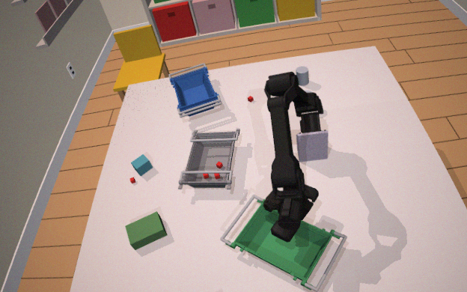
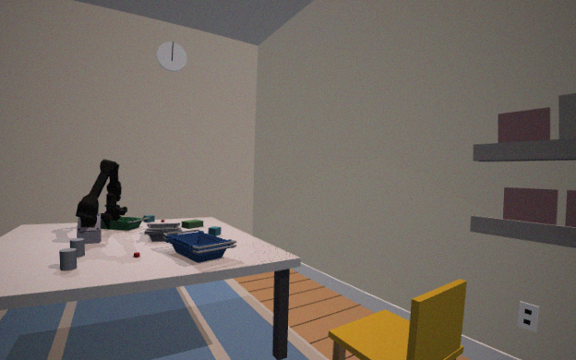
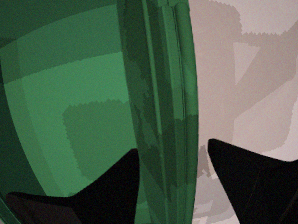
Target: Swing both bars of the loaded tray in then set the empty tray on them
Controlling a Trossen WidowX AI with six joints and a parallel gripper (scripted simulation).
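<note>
My gripper tip is now 7 cm to the right of the green tray, 4 cm short of it and 3 cm below it. Round my gripper tip: green block 50 cm ahead, 1 cm above.
</note>
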